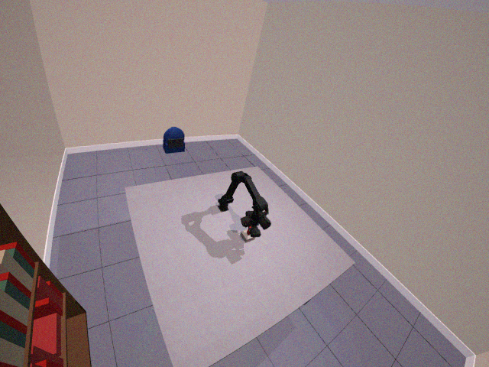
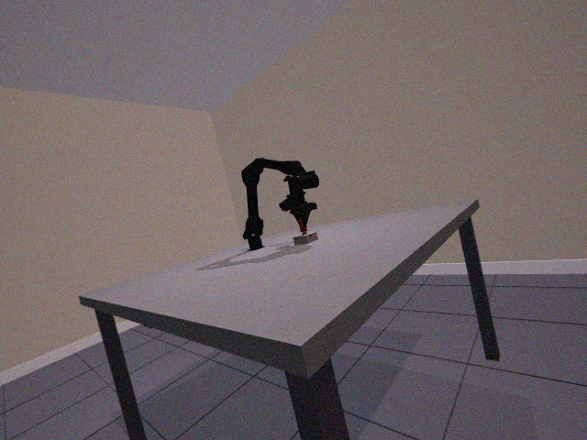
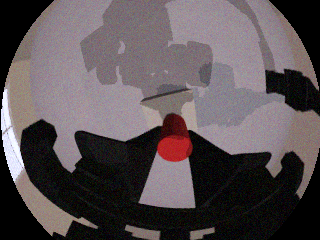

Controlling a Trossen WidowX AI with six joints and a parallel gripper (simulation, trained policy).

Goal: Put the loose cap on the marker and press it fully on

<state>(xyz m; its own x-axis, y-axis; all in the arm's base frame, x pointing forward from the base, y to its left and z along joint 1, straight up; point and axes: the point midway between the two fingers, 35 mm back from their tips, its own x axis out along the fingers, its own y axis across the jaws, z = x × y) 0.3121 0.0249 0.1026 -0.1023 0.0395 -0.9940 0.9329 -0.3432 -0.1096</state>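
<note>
The red cap lies 10 mm above my gripper tip. From my gripper tip the other things lie so: pale holder block (50 mm below).
</note>
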